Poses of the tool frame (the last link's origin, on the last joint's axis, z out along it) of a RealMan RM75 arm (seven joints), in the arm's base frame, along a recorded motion.
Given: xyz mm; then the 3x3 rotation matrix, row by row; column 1 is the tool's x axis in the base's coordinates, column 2 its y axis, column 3 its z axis. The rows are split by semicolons.
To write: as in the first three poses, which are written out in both.
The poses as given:
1: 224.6 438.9 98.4; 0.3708 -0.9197 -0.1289; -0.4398 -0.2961 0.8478; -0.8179 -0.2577 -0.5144
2: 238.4 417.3 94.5; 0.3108 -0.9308 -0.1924; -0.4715 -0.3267 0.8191; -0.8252 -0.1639 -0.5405
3: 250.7 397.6 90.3; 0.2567 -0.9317 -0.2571; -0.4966 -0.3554 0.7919; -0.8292 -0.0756 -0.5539
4: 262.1 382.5 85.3; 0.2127 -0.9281 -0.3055; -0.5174 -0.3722 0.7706; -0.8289 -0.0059 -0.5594
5: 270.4 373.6 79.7; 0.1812 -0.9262 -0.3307; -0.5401 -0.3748 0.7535; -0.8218 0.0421 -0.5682
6: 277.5 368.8 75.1; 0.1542 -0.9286 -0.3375; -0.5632 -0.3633 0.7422; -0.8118 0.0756 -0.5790
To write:
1: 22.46 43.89 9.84; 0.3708 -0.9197 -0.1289; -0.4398 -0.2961 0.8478; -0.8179 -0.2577 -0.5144
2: 23.84 41.73 9.45; 0.3108 -0.9308 -0.1924; -0.4715 -0.3267 0.8191; -0.8252 -0.1639 -0.5405
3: 25.07 39.76 9.03; 0.2567 -0.9317 -0.2571; -0.4966 -0.3554 0.7919; -0.8292 -0.0756 -0.5539
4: 26.21 38.25 8.53; 0.2127 -0.9281 -0.3055; -0.5174 -0.3722 0.7706; -0.8289 -0.0059 -0.5594
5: 27.04 37.36 7.97; 0.1812 -0.9262 -0.3307; -0.5401 -0.3748 0.7535; -0.8218 0.0421 -0.5682
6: 27.75 36.88 7.51; 0.1542 -0.9286 -0.3375; -0.5632 -0.3633 0.7422; -0.8118 0.0756 -0.5790
